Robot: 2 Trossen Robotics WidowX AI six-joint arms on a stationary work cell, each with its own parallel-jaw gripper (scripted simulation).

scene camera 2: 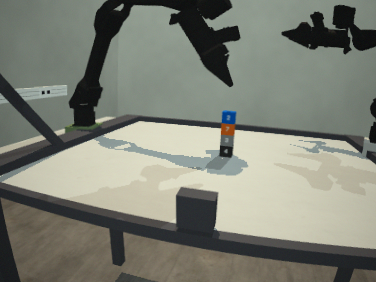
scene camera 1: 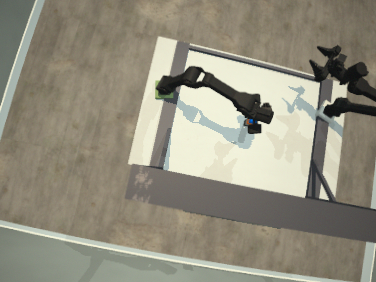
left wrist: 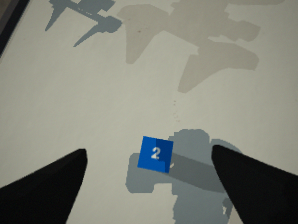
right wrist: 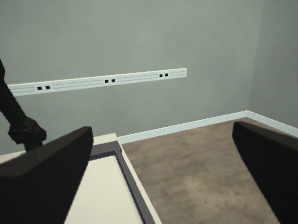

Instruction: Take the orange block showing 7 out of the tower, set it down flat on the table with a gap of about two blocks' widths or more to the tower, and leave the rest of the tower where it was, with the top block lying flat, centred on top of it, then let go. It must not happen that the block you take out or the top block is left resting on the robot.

Labels:
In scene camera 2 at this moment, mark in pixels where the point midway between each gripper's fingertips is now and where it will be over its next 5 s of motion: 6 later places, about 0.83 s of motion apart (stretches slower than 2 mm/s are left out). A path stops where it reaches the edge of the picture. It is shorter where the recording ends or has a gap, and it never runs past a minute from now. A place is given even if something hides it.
My left gripper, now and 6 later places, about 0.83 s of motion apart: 229,84; 236,104; 234,92; 225,99; 229,115; 211,112; 219,115
My right gripper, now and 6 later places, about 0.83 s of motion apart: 285,35; 255,67; 250,121; 215,125; 217,121; 252,124; 259,148

